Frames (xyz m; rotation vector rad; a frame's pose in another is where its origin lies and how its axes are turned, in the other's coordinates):
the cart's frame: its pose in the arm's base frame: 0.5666 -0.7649 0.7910 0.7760 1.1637 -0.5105
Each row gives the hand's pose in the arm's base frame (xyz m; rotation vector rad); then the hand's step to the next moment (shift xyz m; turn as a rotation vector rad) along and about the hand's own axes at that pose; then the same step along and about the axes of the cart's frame.
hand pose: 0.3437 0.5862 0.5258 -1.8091 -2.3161 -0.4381
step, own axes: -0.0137 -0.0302 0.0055 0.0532 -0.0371 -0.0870
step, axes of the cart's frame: 0.0034 -0.0331 -0.0049 -0.1057 -0.0048 -0.0239
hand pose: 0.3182 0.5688 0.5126 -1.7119 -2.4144 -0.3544
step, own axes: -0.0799 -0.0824 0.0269 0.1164 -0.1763 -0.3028
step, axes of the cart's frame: 0.0322 -0.1100 0.0276 -0.3561 -0.0882 -0.0418
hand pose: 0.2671 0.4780 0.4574 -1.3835 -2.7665 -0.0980
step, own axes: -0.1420 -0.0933 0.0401 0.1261 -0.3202 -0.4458
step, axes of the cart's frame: 0.0481 -0.1141 0.1230 -0.5286 -0.1931 -0.0203
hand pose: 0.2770 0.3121 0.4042 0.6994 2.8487 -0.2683
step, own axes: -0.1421 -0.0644 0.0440 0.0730 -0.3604 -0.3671
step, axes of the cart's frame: 0.0300 -0.0114 0.1589 -0.4631 -0.2301 0.0502
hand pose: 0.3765 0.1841 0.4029 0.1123 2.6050 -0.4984
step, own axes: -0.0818 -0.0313 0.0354 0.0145 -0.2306 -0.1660
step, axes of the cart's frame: 0.0071 0.0380 0.0862 -0.2389 -0.1323 0.0797
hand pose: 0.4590 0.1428 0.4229 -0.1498 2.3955 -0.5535
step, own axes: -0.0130 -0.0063 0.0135 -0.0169 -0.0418 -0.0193
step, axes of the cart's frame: 0.0049 0.0088 0.0170 -0.0398 -0.0065 0.0279
